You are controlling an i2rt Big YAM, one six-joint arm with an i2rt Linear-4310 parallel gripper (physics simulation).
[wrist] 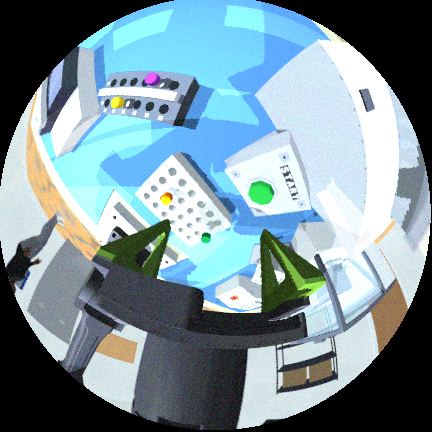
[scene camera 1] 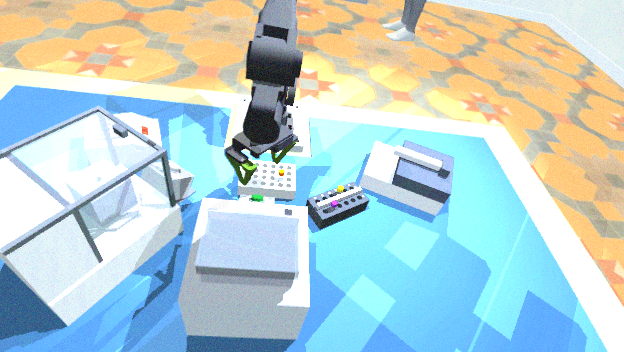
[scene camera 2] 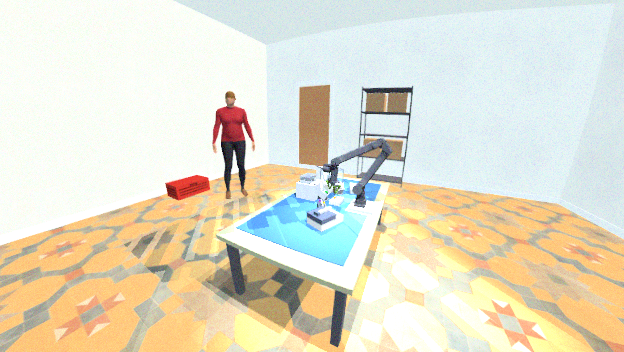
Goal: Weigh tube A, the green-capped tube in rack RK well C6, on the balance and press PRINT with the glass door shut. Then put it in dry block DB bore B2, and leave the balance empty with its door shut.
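Places are measured from the arm's base along level axes (x ahead, y left, z up), in metres.
Where they show: gripper, fingertip midpoint: [wrist: 214,228] [scene camera 1: 259,172] [scene camera 2: 332,191]; arm's base at its link origin: [scene camera 2: 360,204].
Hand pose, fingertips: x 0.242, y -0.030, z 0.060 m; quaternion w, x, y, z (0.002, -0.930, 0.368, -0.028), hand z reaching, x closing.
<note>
Each offset is from my fingertips to the top centre of the thing.
The green-capped tube @(0.041 m back, 0.026 m right, 0.028 m down) [wrist: 206,237] stands in the white rack @(0.047 m back, 0.022 m left, 0.053 m down) [scene camera 1: 267,193] [wrist: 202,184], near its corner in the wrist view; a finger covers that corner in scene camera 1. My gripper [scene camera 1: 260,172] [scene camera 2: 334,187] [wrist: 214,228] is open and empty above the rack, with the green cap between and beyond its spread fingertips in the wrist view. The glass-walled balance @(0.092 m ahead, 0.264 m right, 0.140 m up) [scene camera 1: 125,265] [wrist: 334,295] stands at the left in scene camera 1; its door's state is unclear. The dark two-row block @(0.025 m ahead, 0.177 m left, 0.035 m down) [scene camera 1: 340,218] [wrist: 187,102], holding yellow and magenta caps, stands right of the rack.
An orange-capped tube @(0.036 m back, 0.050 m left, 0.028 m down) [scene camera 1: 281,173] [wrist: 166,198] is in the rack. A START box with a green button @(0.056 m ahead, 0.004 m right, 0.008 m down) [scene camera 1: 257,198] [wrist: 261,193] and a large white machine @(0.167 m ahead, 0.012 m right, 0.107 m up) [scene camera 1: 245,315] stand in front of it. A lidded grey-white device @(0.070 m back, 0.368 m left, 0.019 m up) [scene camera 1: 400,197] is at the right. A red-marked white box @(0.140 m back, 0.306 m right, 0.013 m down) [wrist: 242,290] is near the balance.
</note>
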